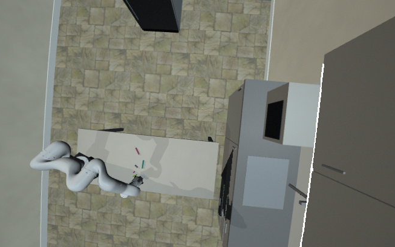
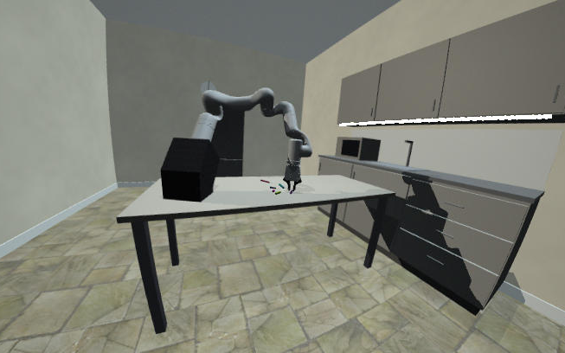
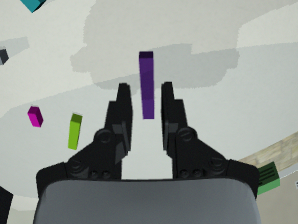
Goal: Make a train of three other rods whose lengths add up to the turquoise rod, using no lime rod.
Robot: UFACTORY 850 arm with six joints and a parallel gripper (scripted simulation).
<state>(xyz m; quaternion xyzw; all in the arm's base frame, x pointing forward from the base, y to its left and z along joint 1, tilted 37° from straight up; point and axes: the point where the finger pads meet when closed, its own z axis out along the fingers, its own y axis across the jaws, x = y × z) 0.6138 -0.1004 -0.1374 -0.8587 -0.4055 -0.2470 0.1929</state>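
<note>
Now: hand 3 cm above the purple rod. Round my hand: lime rod 10 cm behind, 3 cm below; grey rod 11 cm to the left, 8 cm behind, 3 cm below; magenta rod 11 cm behind, 4 cm to the left, 3 cm below.
</note>
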